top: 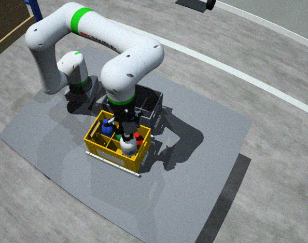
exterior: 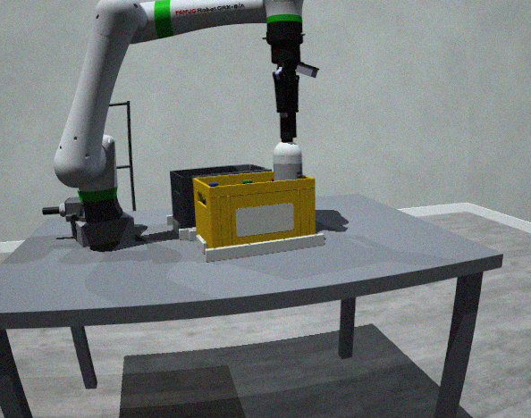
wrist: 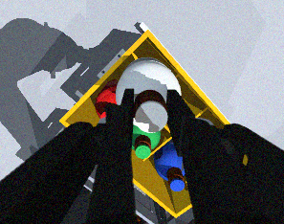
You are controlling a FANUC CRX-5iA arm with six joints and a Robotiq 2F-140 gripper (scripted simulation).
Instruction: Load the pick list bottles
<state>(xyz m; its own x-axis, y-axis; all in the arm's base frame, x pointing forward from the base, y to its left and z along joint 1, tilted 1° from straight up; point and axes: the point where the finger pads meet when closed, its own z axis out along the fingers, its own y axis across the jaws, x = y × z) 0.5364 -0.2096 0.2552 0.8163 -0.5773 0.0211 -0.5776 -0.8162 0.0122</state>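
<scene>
Now: hand 8 cm above the white-labelled bottle. Round my hand: red bottle: 2 cm behind, 8 cm to the left, 22 cm below; then green bottle: 10 cm behind, 7 cm to the left, 22 cm below; then yellow crate: 9 cm behind, 3 cm to the left, 23 cm below.
</scene>
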